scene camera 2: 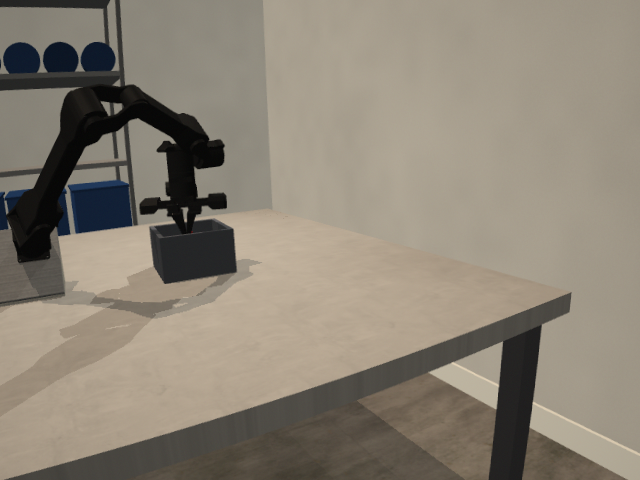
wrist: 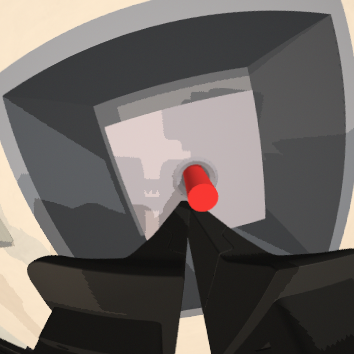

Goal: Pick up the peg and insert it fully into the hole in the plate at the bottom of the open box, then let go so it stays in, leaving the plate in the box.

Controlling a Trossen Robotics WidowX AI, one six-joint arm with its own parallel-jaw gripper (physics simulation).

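Frame: origin at the arm's base, x ahead, y left, z up, level; centimetres.
Seen in the pictures: gripper, between the fingertips: [wrist: 186,207]; arm's base, origin of its link: [scene camera 2: 33,247].
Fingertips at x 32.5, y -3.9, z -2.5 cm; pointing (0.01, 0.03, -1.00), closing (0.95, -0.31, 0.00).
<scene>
Pixels of each thing's top centre, then the offset from my fingertips to it. "spot": a spot on its surface instead. Level surfaces: height alone.
- red peg, centre of its top: [wrist: 202,199] dx +0.9, dy +1.3, dz +1.9 cm
- round hole, a spot on its surface: [wrist: 213,175] spot: dx +2.1, dy +1.2, dz -0.9 cm
- pale square plate, centre of its top: [wrist: 195,179] dx +1.0, dy +1.2, dz -0.8 cm
- open dark grey box, centre of its top: [wrist: 207,210] [scene camera 2: 189,227] dx +1.0, dy +1.2, dz +2.9 cm
- pale table, height of its surface: dz -6.9 cm
The red peg [wrist: 201,192] stands in the round hole [wrist: 213,175] of the pale square plate [wrist: 225,130], with a length of it showing above the plate. In the scene view a small bit of the red peg [scene camera 2: 191,232] shows at the box's rim. The plate lies at the bottom of the open dark grey box [scene camera 2: 199,255] [wrist: 305,115]. My gripper [scene camera 2: 187,230] [wrist: 186,207] is shut and empty, pointing down into the box. Its closed fingertips are right beside the peg's upper part, hiding part of the plate's near side. Whether they touch the peg I cannot tell.
The box's walls rise around the fingers. The box stands on the pale table [scene camera 2: 330,310], to the right of the arm's base block [scene camera 2: 31,273]. A shelf rack [scene camera 2: 127,129] with blue bins [scene camera 2: 100,209] stands behind the table.
</scene>
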